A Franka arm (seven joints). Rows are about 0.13 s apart.
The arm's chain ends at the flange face. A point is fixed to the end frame.
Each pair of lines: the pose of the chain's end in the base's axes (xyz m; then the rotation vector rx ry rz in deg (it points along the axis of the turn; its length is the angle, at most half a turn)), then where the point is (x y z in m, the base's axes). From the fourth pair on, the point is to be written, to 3 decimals.
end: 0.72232, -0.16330, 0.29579, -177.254, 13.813, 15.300
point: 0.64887 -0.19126 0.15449
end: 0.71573, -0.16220, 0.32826, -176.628, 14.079, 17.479
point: 0.63874 -0.18866 0.18857
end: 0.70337, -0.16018, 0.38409, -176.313, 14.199, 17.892
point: 0.62569 -0.18582 0.24463
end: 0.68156, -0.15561, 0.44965, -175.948, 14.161, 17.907
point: 0.604 -0.180 0.310
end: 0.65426, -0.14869, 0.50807, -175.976, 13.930, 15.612
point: 0.580 -0.173 0.366
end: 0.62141, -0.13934, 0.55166, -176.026, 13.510, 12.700
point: 0.552 -0.164 0.408
